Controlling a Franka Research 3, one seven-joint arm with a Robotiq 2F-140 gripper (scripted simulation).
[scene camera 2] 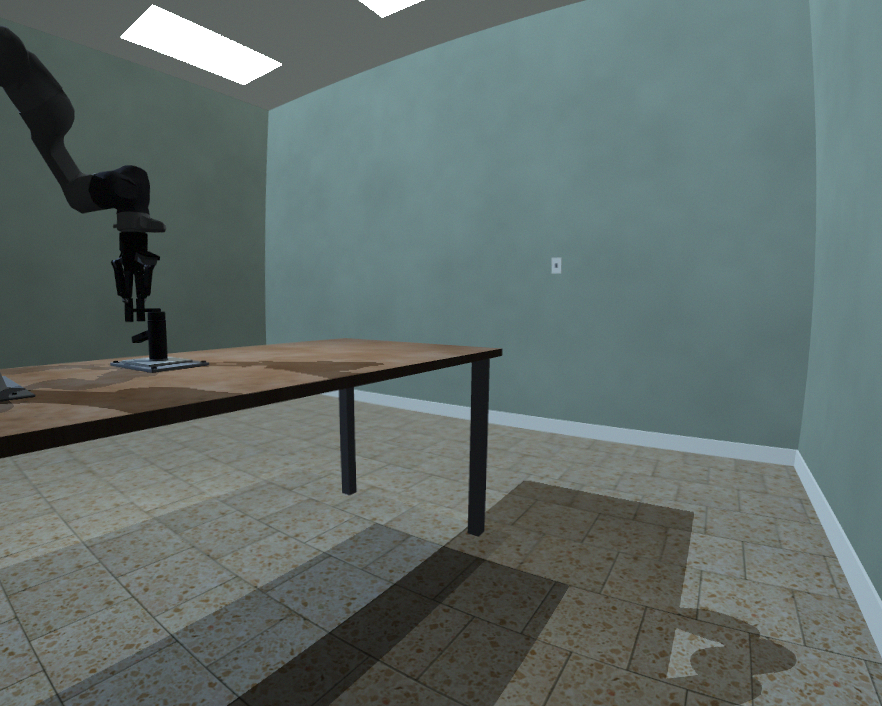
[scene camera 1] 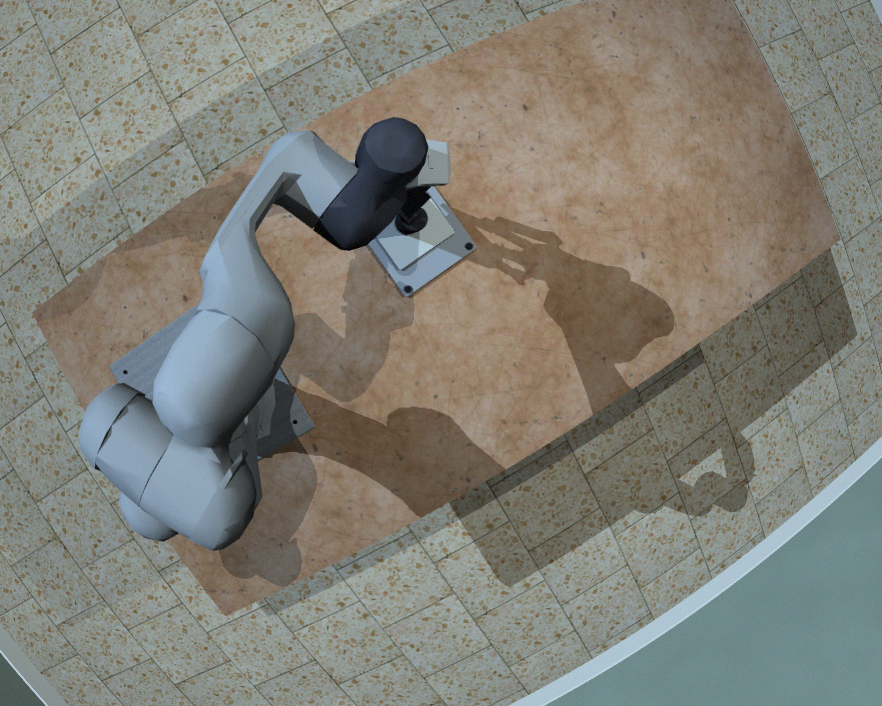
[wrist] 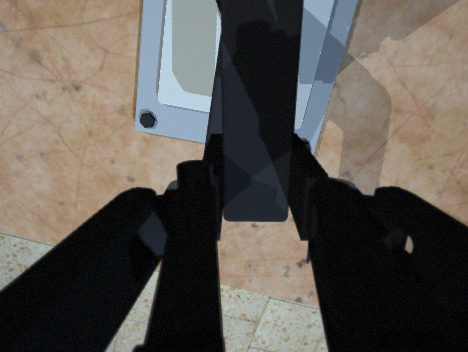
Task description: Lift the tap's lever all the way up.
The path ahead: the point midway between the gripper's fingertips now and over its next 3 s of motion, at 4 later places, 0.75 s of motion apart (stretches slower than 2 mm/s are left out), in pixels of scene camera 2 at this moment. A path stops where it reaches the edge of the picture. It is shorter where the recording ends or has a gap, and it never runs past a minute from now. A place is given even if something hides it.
My gripper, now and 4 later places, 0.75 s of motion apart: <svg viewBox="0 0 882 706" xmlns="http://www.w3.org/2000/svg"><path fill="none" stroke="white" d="M135 321L137 311L138 307L139 303L139 284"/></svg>
